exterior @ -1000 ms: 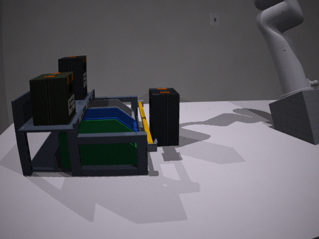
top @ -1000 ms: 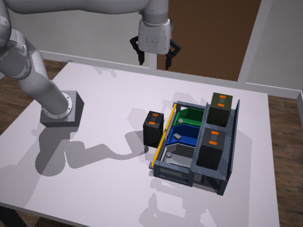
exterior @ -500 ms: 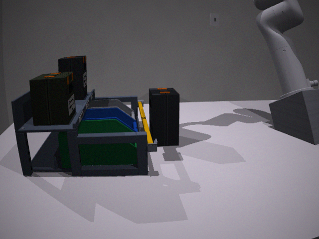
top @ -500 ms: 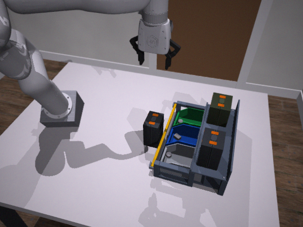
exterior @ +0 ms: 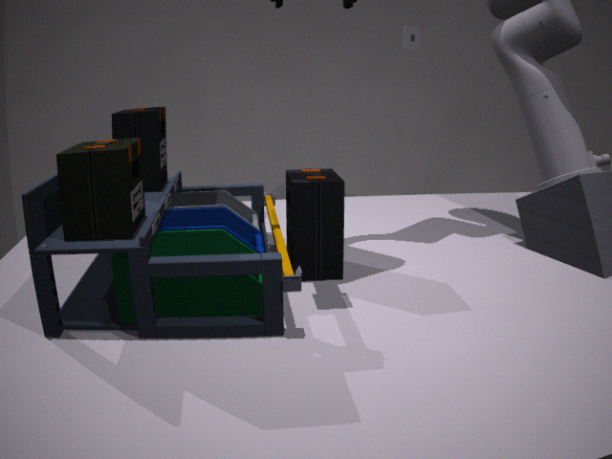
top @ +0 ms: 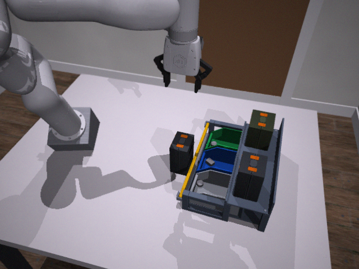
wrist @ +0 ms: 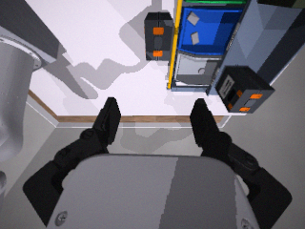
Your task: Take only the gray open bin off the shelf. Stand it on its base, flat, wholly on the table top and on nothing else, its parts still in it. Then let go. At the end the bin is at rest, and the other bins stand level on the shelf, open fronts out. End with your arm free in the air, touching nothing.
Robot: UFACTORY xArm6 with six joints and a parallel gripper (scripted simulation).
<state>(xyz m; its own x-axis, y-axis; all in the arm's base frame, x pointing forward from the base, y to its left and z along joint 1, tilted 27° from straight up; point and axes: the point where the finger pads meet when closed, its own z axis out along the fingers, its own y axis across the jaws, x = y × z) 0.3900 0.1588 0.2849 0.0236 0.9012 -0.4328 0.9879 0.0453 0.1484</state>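
Now: hand 300 mm above the dark box. Also, from my hand: gray open bin: 320 mm below, 150 mm ahead, 110 mm to the right; blue bin: 320 mm below, 150 mm ahead; yellow bar: 310 mm below, 50 mm ahead, 10 mm to the left.
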